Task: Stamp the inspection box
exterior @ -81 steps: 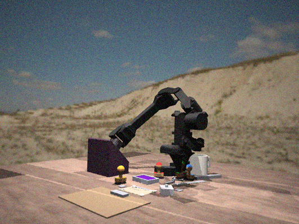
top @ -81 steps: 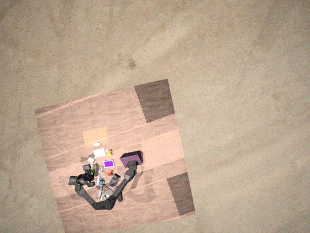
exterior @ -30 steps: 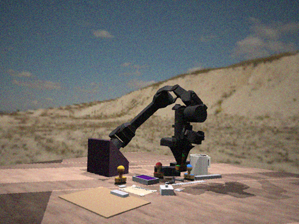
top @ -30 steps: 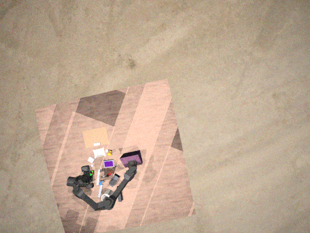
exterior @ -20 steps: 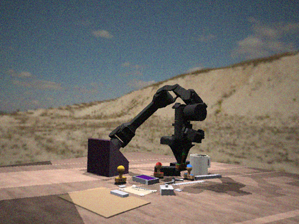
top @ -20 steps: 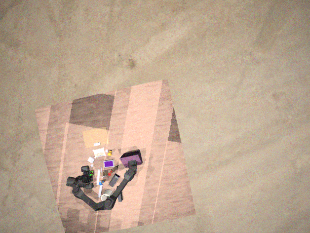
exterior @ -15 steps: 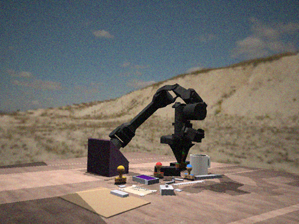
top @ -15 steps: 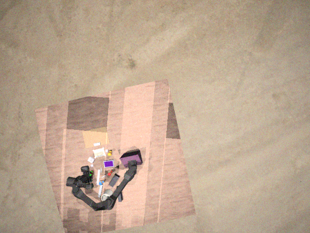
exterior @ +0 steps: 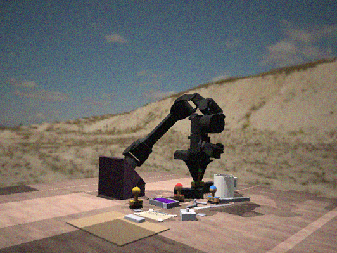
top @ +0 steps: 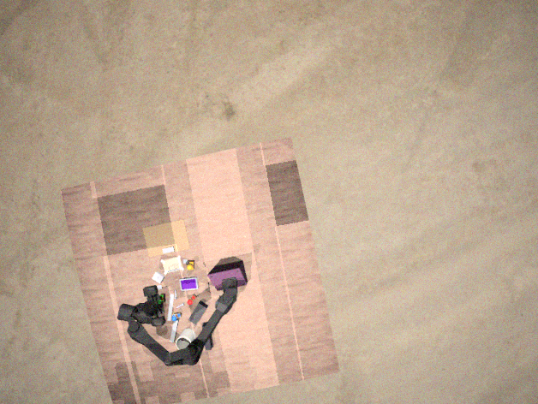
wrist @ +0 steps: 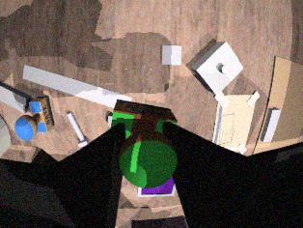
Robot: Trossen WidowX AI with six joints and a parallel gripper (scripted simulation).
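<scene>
My gripper tip is 12 cm past the purple ink pad, 3 cm to the left of it and 9 cm above it. The rest, counted from my gripper tip: grey block: 3 cm ahead, 9 cm to the right, 8 cm below; then green-knobbed PASS stamp: right at my gripper tip; then blue stamp: 2 cm behind, 12 cm to the left, 8 cm below.
</scene>
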